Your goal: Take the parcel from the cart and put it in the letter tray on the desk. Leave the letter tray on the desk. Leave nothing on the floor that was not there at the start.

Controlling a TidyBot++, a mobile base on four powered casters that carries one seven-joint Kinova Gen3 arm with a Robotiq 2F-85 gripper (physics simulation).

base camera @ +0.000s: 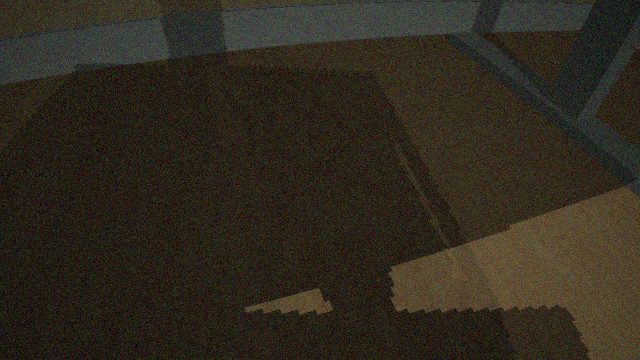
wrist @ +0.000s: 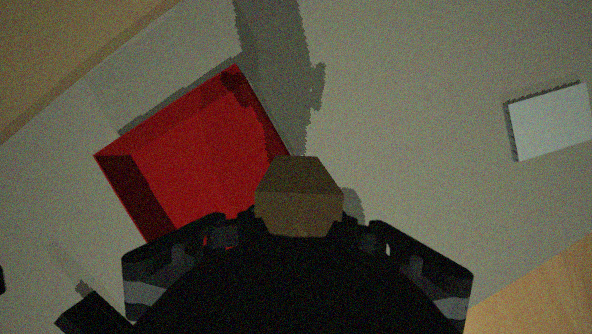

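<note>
The parcel, a small brown box, is held between the fingers of my gripper in the wrist view. The letter tray is red, shallow and open at the top; it sits on the grey desk left of and behind the parcel in the picture. The parcel overlaps the tray's right edge in the view, above the desk. The tray's lower part is hidden by the gripper. The cart does not show in either view.
A white flat object lies on the desk at the right. A black object lies at the lower left. In the base camera view, grey desk-frame bars stand at the upper right above the shadowed wooden floor.
</note>
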